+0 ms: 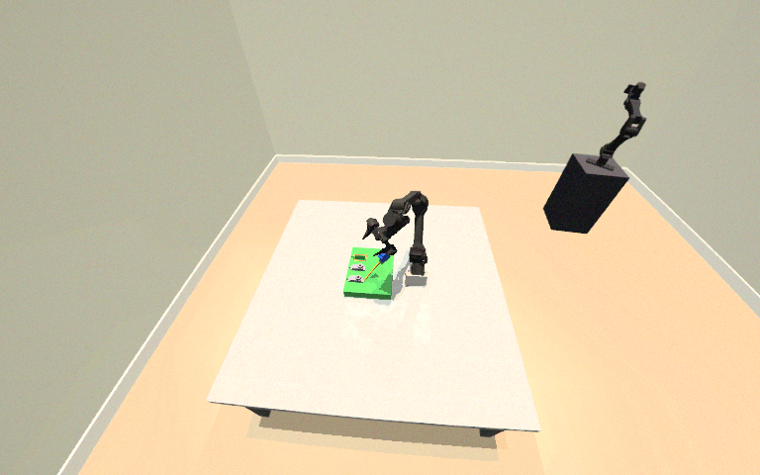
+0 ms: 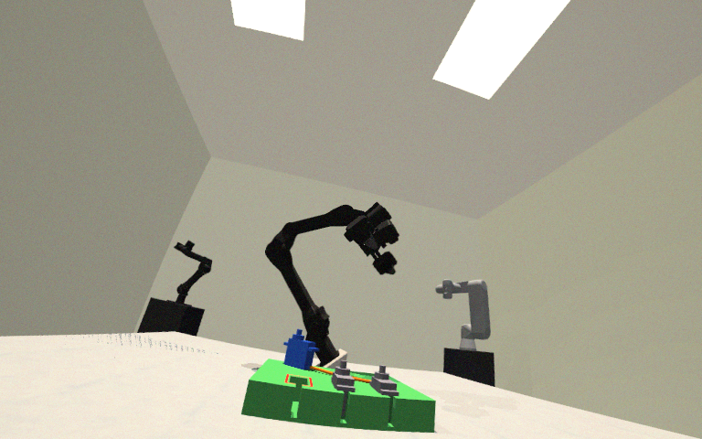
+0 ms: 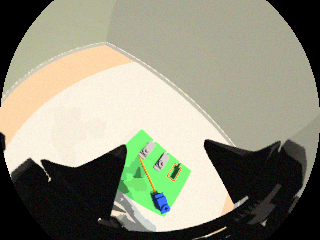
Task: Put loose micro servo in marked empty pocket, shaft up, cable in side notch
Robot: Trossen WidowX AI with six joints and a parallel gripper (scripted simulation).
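My gripper tip is now 3 cm past the green deck, 8 cm to the left of it and 28 cm above it.
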